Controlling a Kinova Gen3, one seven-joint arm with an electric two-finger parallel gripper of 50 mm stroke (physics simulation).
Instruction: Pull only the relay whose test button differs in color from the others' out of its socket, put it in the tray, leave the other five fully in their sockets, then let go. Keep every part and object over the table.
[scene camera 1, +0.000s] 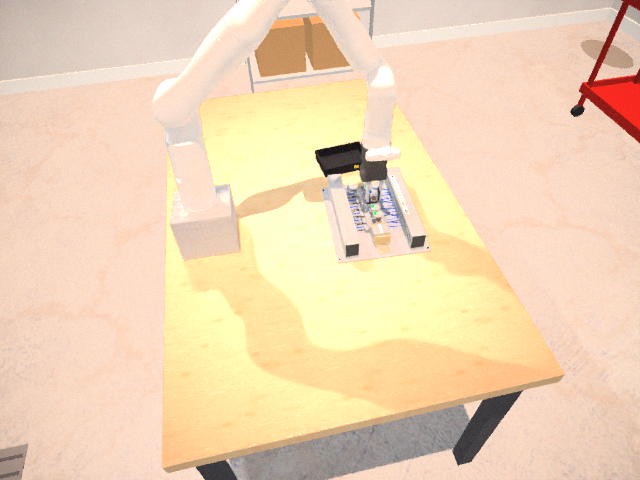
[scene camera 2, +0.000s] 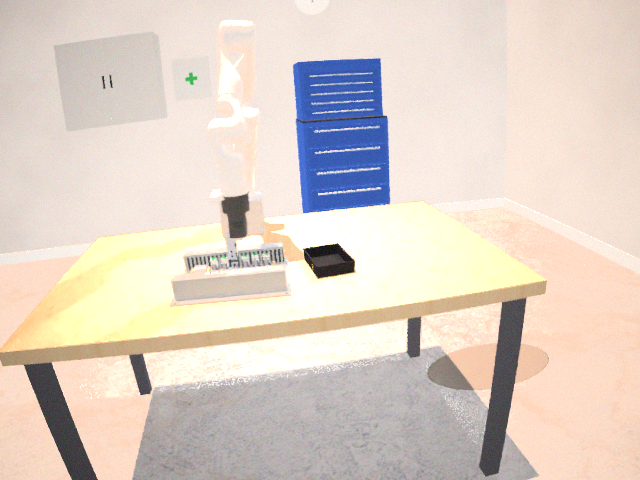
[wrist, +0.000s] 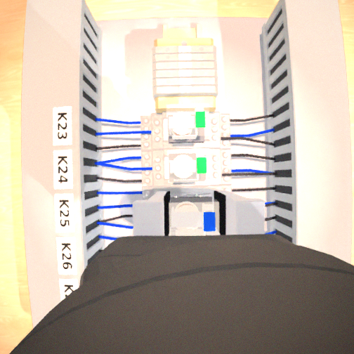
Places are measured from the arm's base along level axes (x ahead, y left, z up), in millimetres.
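Pixels of known places: gripper, fingertip midpoint: (scene camera 1: 373, 198) (scene camera 2: 233, 256); arm's base, link origin: (scene camera 1: 200, 201).
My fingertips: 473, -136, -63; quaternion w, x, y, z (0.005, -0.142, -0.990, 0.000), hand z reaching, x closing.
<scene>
Ahead of a thing's pixels: the offset from my fingertips to its top centre, as dx, dy, dz.
The relay with the blue test button (wrist: 187, 216) is between the fingers of my gripper (wrist: 191, 207) (scene camera 1: 373, 196) (scene camera 2: 232, 252), which is shut on it near label K25. It appears raised above the socket row; its lower end and its socket are hidden. In the wrist view, the K23 relay (wrist: 183, 125) and the K24 relay (wrist: 183, 166) have green buttons and sit in their sockets. In scene camera 2, more green buttons {+18, +59, -2} (scene camera 2: 255, 256) show on both sides of my fingers. The black tray {+33, +273, -37} (scene camera 1: 336, 169) (scene camera 2: 336, 270) stands beside the socket panel and looks empty.
Grey slotted wiring ducts {-92, +17, -9} (scene camera 1: 343, 222) {+90, -33, -9} (scene camera 1: 407, 211) (scene camera 2: 230, 285) (wrist: 91, 90) flank the socket row, with blue and dark wires running to it. A ribbed terminal block (wrist: 184, 70) with yellow ends stands beyond K23. The robot base (scene camera 1: 204, 229) stands on the table's left side in scene camera 1.
</scene>
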